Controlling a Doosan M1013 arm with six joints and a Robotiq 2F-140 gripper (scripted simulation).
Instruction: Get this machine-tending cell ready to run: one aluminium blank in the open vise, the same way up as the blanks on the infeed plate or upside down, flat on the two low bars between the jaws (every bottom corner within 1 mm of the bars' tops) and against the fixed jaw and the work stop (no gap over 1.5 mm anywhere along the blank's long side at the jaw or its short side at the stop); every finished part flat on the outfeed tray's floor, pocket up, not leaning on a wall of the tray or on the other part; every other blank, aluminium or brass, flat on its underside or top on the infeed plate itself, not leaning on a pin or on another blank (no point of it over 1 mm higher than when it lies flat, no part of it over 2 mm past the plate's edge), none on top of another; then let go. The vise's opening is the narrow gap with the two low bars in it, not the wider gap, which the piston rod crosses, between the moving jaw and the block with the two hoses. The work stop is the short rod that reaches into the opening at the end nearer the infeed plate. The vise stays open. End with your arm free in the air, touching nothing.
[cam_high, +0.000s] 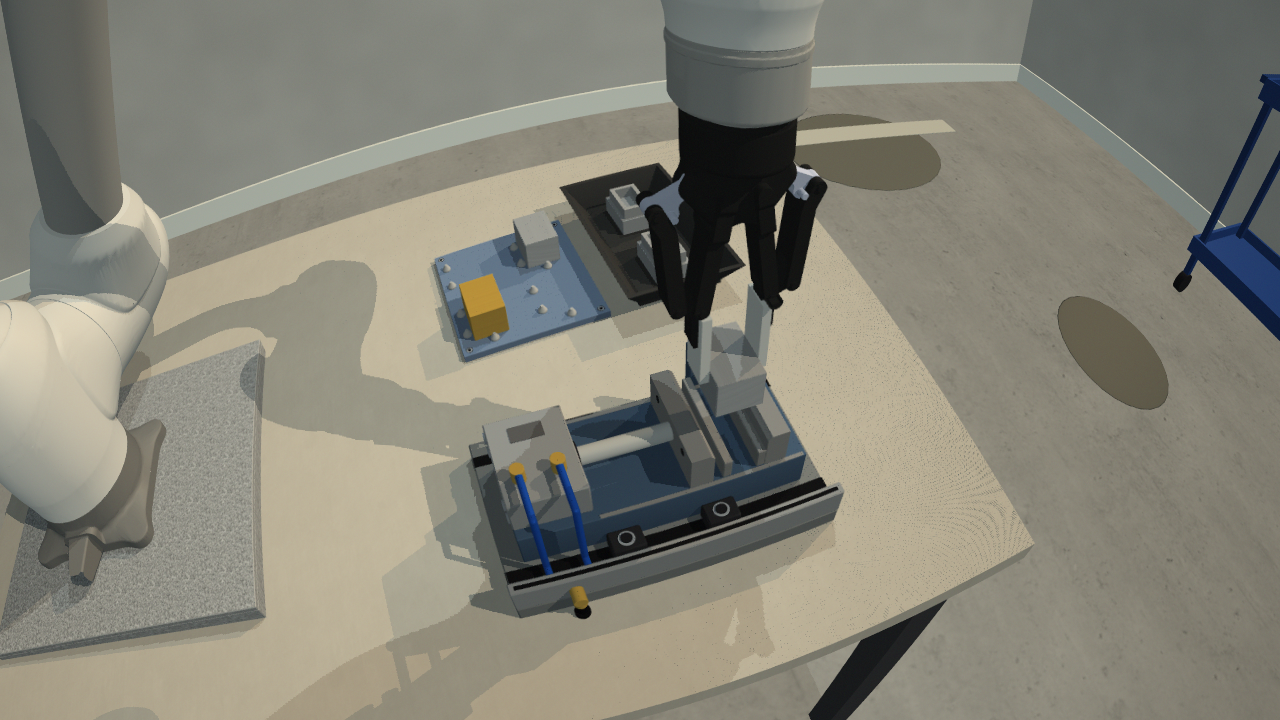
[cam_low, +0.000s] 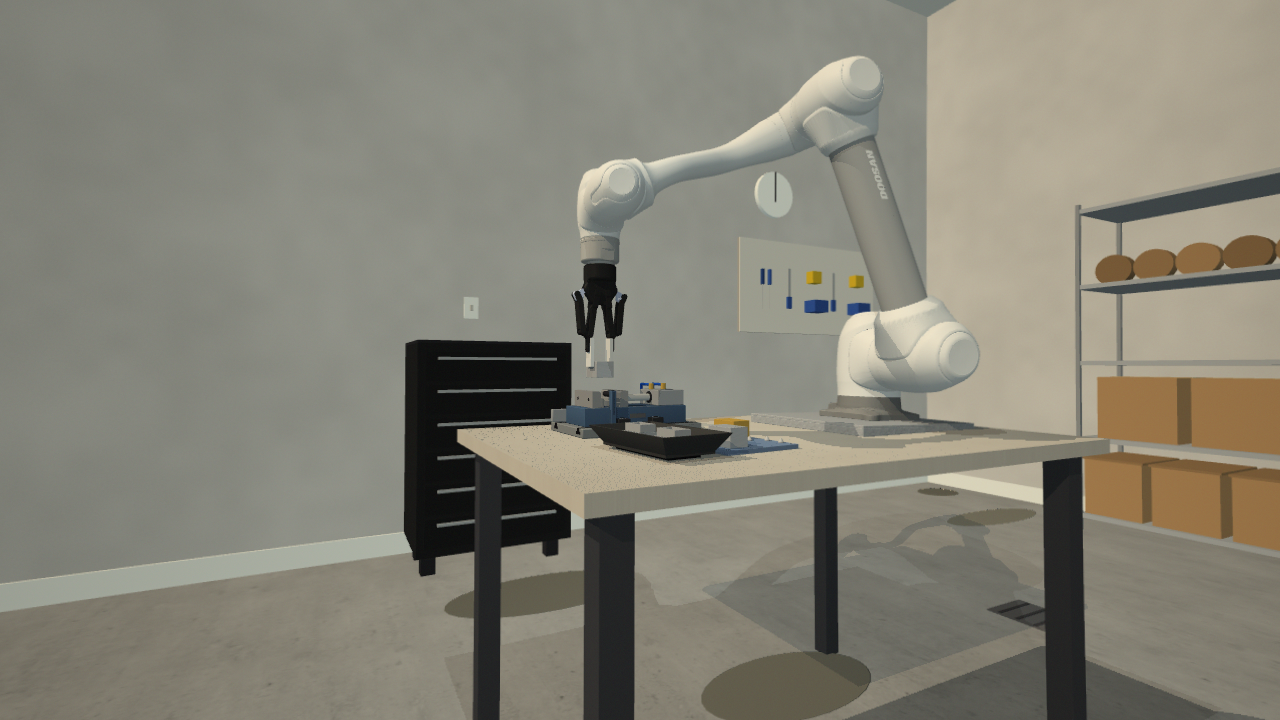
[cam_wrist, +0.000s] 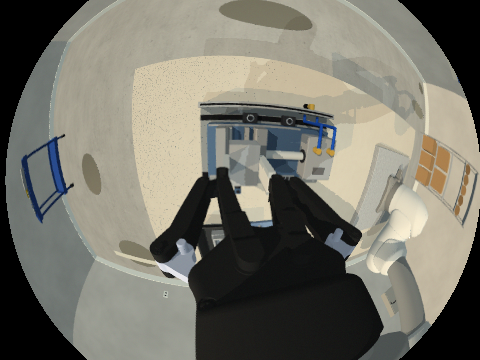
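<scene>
My hand is 40 mm above the aluminium blank. Round my hand: fixed jaw (100 mm below, 30 mm ahead, 10 mm to the left); work stop (90 mm below, 50 mm to the left); moving jaw (100 mm below, 40 mm behind).
</scene>
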